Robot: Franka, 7 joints.
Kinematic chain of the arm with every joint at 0, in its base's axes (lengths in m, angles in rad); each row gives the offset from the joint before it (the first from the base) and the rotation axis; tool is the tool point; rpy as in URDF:
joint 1: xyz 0 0 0.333 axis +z
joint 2: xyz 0 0 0 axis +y
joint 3: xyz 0 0 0.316 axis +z
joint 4: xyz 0.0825 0 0 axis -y
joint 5: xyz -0.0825 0 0.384 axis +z
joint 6: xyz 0 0 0 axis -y
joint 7: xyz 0.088 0 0 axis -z
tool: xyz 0 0 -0.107 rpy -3.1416 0 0
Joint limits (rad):
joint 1: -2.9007..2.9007
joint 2: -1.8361..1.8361
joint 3: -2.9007..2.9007
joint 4: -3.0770..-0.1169
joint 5: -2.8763..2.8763
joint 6: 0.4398..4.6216
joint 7: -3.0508..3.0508
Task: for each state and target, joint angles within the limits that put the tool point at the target. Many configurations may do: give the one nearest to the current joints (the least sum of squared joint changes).
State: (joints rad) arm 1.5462 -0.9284 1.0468 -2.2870 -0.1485 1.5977 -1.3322
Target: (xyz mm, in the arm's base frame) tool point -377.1 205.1 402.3
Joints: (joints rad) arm 1.3478 -0.7349 1.2802 -2.3332 -0.1027 1.7635 -1.3322
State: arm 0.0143 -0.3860 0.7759 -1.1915 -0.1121 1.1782 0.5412
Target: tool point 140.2 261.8 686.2
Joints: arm 0.0875 -0.6738 0.6577 -1.8142 -0.1140 0.7689 0.5412
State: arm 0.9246 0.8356 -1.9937 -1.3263 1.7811 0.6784 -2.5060
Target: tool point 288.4 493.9 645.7
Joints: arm 1.7145 0.9511 -1.9094 -1.1402 1.7424 0.4398 -2.5060
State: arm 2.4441 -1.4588 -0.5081 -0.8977 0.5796 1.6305 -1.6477
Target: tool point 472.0 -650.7 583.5
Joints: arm 2.0907 -1.5975 -0.4029 -0.4897 0.6437 2.1212 -1.6477
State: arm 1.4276 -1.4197 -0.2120 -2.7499 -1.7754 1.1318 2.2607
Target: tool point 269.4 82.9 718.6
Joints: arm 1.5483 -1.1838 -0.3388 -2.4375 -1.8828 1.2625 2.2607
